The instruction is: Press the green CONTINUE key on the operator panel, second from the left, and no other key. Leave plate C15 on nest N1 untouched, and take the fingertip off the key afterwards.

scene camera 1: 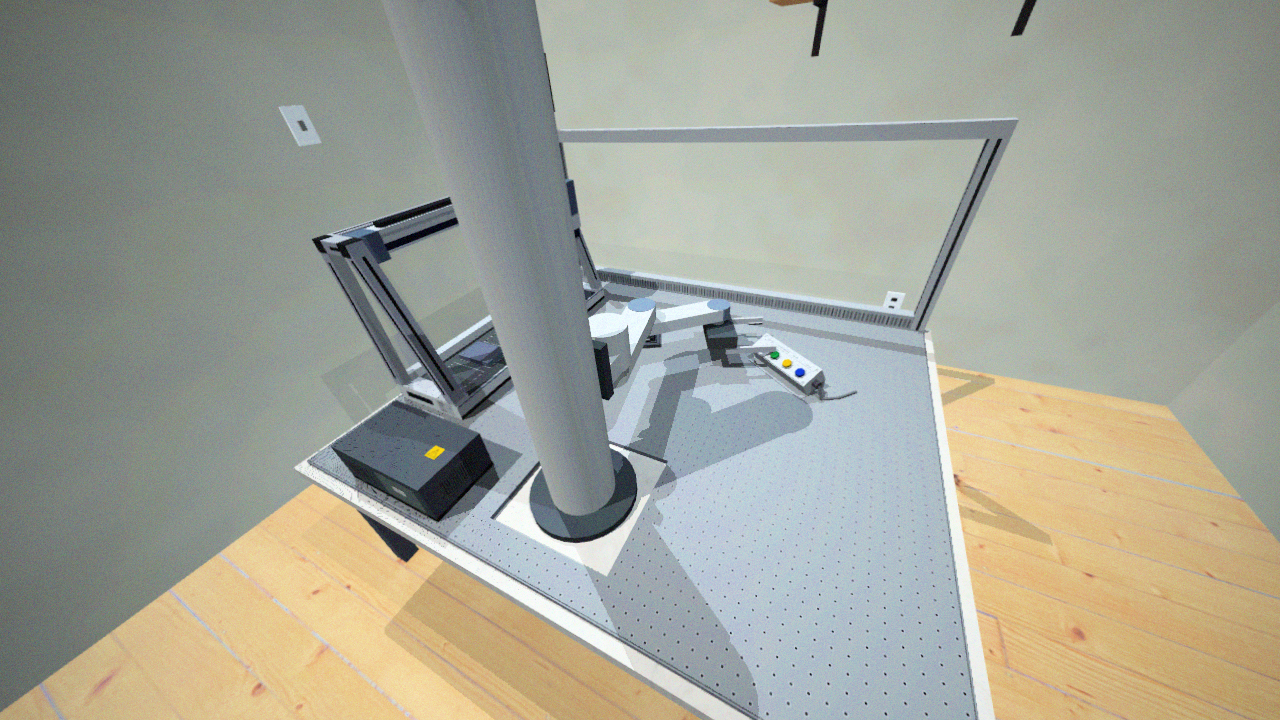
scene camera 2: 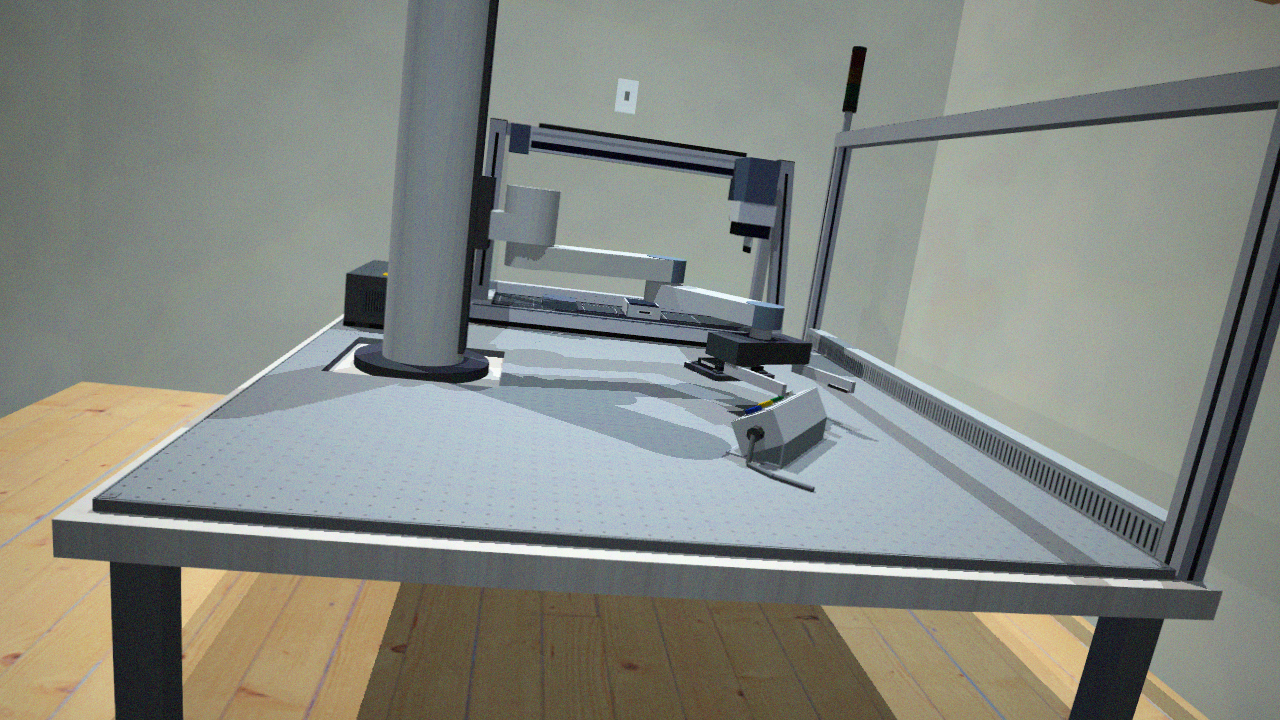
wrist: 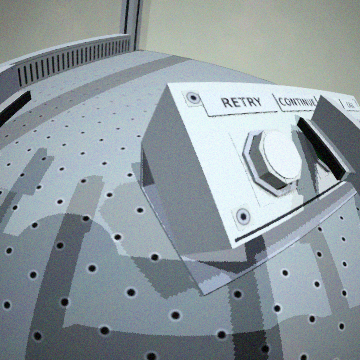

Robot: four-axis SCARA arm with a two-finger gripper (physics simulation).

my gripper: touches a green CONTINUE button
